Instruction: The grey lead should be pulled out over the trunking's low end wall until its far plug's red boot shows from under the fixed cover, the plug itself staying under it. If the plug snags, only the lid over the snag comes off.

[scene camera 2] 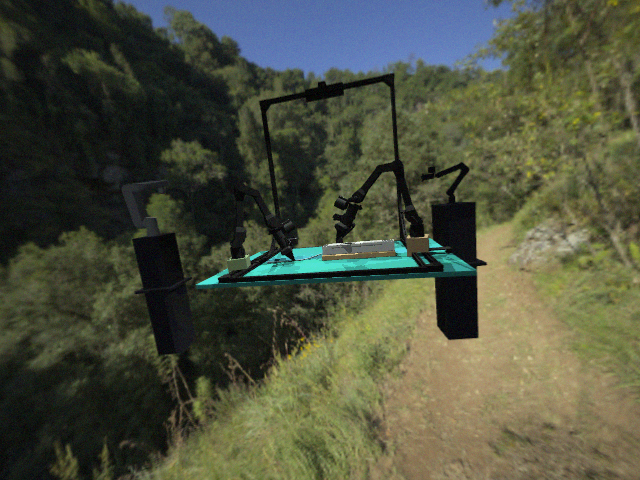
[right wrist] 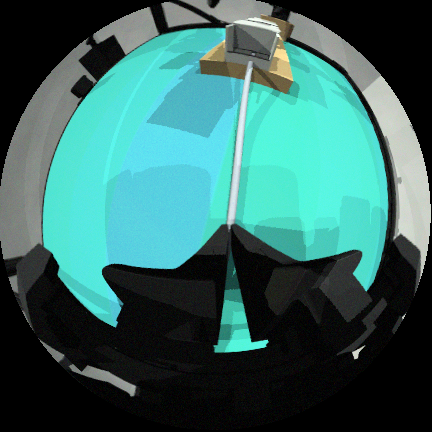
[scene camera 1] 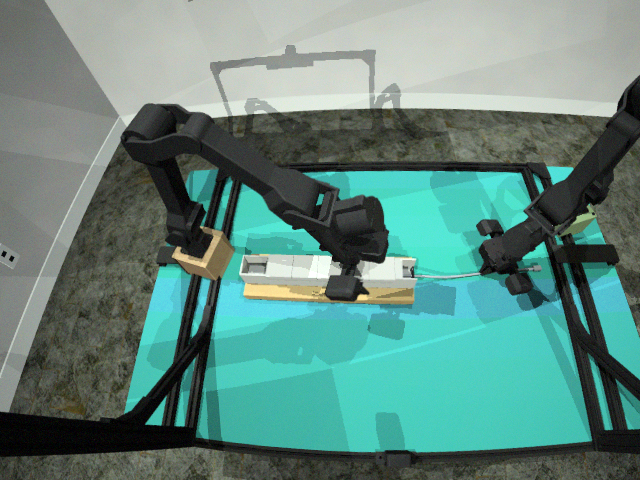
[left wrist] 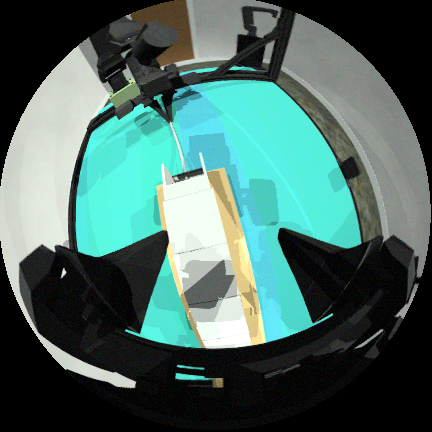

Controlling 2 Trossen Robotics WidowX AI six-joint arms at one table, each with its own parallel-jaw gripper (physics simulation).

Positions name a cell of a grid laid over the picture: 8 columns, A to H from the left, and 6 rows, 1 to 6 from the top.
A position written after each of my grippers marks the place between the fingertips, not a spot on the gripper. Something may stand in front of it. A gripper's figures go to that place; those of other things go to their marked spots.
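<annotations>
My left gripper (scene camera 1: E4) is 0.70 m from the lens. A trunking (scene camera 1: D4) is 0.83 m from the lens, and my right gripper (scene camera 1: G4) is 0.87 m from the lens.
</annotations>
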